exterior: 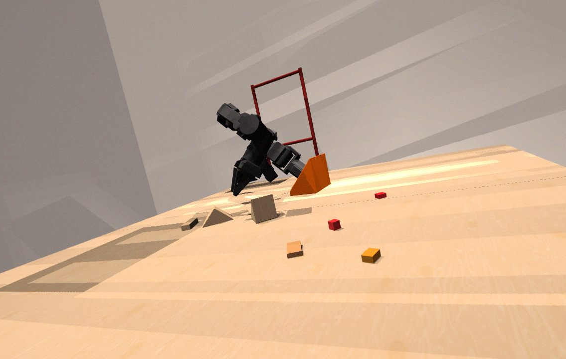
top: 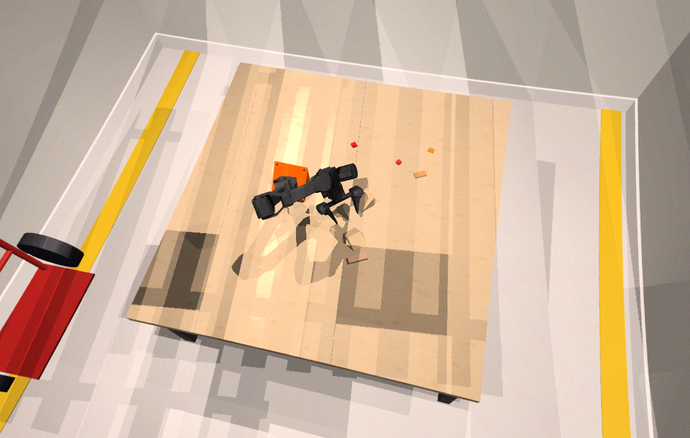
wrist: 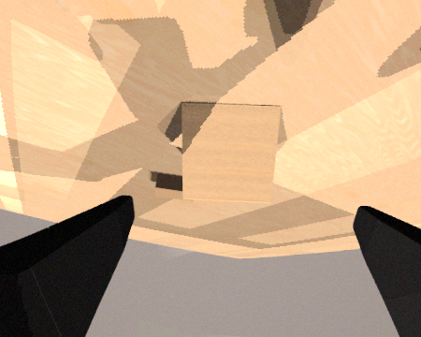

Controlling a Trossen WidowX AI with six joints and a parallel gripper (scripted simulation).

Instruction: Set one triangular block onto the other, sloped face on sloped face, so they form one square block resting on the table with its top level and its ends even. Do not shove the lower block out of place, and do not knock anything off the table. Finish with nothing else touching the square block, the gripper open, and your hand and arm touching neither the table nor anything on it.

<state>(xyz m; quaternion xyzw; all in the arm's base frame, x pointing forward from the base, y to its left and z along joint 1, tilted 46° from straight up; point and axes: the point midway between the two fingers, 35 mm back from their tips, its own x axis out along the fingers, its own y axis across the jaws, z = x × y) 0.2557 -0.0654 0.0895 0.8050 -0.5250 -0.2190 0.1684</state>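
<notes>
The thin flat wooden piece lies 13 cm to the right of my gripper tip, 6 cm below it and 6 cm ahead of it. From my gripper tip the other things lie so: orange cube (41 cm to the left, 29 cm ahead, 6 cm below).
</notes>
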